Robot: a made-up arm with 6 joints.
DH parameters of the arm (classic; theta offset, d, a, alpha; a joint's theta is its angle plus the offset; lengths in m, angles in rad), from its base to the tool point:
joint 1: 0 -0.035 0 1.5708
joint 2: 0 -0.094 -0.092 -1.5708
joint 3: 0 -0.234 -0.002 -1.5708
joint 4: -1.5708 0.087 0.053 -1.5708
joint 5: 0 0.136 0.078 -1.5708
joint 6: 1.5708 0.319 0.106 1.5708
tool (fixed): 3.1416 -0.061 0 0
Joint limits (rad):
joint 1: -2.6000..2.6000
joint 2: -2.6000..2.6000
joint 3: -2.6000..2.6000
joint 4: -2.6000..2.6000
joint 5: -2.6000..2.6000
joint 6: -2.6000..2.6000
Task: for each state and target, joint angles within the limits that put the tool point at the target. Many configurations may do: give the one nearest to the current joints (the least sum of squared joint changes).
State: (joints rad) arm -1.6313 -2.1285 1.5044 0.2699 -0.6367 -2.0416
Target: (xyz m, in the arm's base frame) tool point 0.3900 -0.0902 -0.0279
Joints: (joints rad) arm -1.5551 -2.1047 1.5602 0.4390 -0.6838 -2.0897
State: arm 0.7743 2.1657 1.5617 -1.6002 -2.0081 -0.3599
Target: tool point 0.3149 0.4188 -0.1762
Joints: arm 1.1438 2.3656 1.3438 -1.7048 -2.1537 -0.4062
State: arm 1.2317 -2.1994 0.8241 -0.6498 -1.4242 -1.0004
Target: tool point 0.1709 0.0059 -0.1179
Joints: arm 0.6639 -2.6000 1.7417 -0.6589 -0.8529 -1.5998
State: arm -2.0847 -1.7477 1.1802 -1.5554 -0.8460 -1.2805
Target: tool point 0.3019 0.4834 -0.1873
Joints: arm -2.4264 -0.9338 1.2581 -2.4919 -0.9297 -1.2513
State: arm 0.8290 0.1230 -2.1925 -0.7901 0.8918 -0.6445
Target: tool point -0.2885 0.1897 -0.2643
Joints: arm 0.5567 0.3290 -2.4873 -0.7408 0.2450 -0.6986
